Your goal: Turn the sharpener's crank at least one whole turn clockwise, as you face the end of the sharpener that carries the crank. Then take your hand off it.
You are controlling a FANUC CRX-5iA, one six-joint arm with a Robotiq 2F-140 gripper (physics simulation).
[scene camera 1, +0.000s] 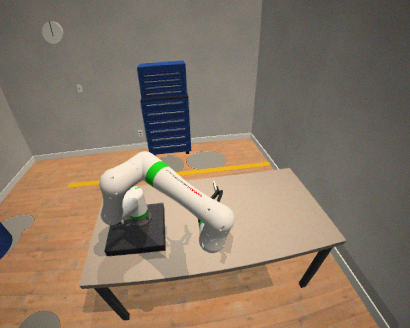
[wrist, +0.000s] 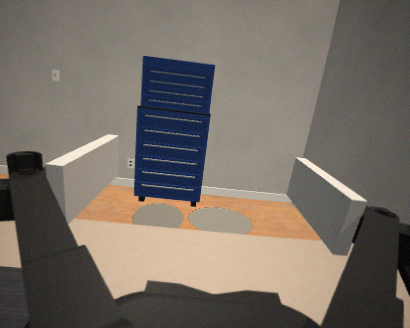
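Where they show: gripper, fingertip midpoint: [scene camera 1: 201, 184] [wrist: 205, 166]; arm's base, link origin: [scene camera 1: 140, 218].
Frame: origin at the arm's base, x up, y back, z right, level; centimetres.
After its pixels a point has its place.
The sharpener and its crank do not show in either view. In the scene view, the arm's white wrist section stands over the middle of the table and hides the tabletop behind it. My gripper [scene camera 1: 217, 188] [wrist: 205, 166] @(z 18.6, x 34.1, y -37.8 cm) is open and empty. In the scene view it is mostly hidden behind the arm, with one pale fingertip and dark finger links showing above the forearm. In the wrist view, the two pale finger pads stand wide apart and face the back wall, with the tabletop below them.
The table [scene camera 1: 285, 215] @(z 28.9, x -5.7, y -96.9 cm) [wrist: 200, 255] @(z -20.9, x -5.6, y -49.7 cm) carries the arm's black base block [scene camera 1: 135, 242] @(z 18.6, x 0.0, y 5.5 cm) at its left part. A tall blue drawer cabinet [scene camera 1: 166, 117] [wrist: 172, 145] stands on the floor by the back wall, beyond the table's far edge. A grey wall [scene camera 1: 340, 125] rises at the right.
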